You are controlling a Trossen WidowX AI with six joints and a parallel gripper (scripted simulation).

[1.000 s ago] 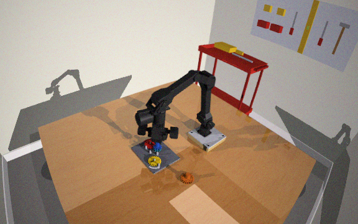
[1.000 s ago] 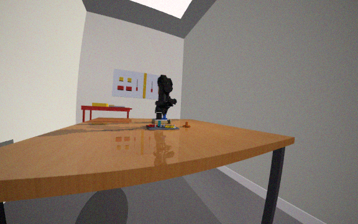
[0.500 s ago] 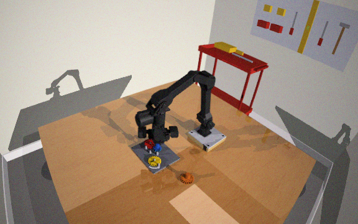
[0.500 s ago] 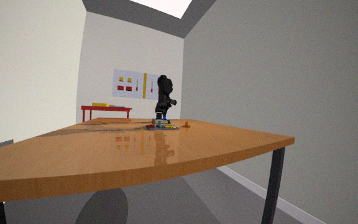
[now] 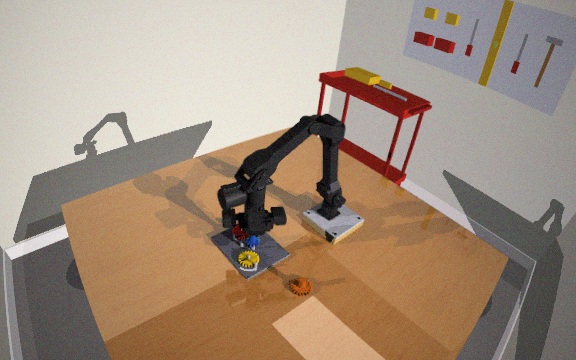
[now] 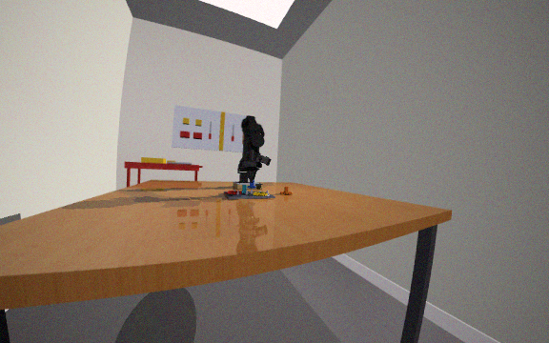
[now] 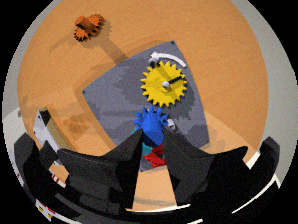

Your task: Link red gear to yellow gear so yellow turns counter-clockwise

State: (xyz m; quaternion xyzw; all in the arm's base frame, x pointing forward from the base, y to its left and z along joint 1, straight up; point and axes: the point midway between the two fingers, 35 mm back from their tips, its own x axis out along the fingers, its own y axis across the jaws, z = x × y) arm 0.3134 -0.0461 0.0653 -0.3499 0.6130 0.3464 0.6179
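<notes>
Right now the teal gear is 40 mm below my gripper tip, 30 mm to the right of it and 20 mm behind it. From my gripper tip the other things lie so: orange gear 210 mm to the left, 50 mm below, 20 mm behind; yellow gear 50 mm below, 40 mm ahead, 30 mm to the left; red gear 80 mm to the right, 50 mm below, 20 mm behind.
</notes>
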